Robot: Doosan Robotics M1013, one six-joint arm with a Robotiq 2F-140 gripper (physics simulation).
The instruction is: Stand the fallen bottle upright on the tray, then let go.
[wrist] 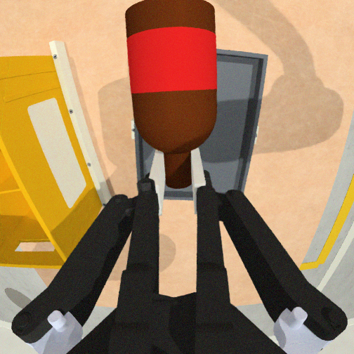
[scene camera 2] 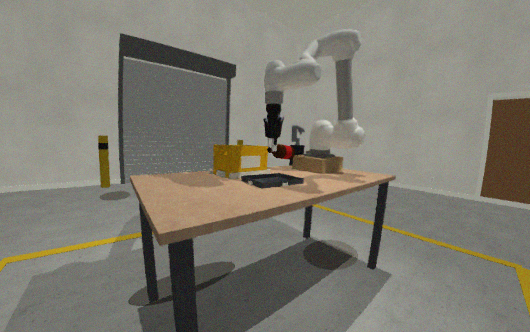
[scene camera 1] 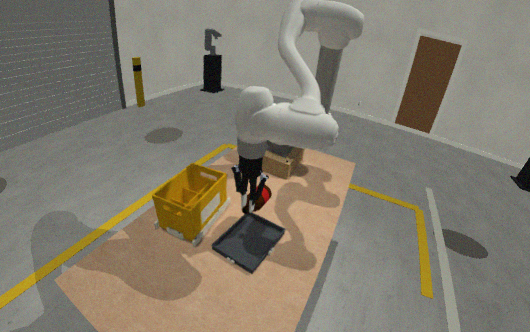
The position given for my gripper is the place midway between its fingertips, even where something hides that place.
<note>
In view: my gripper (scene camera 1: 247, 209) and a brown bottle (wrist: 172, 58).
My gripper is seen too in the wrist view (wrist: 177, 161).
</note>
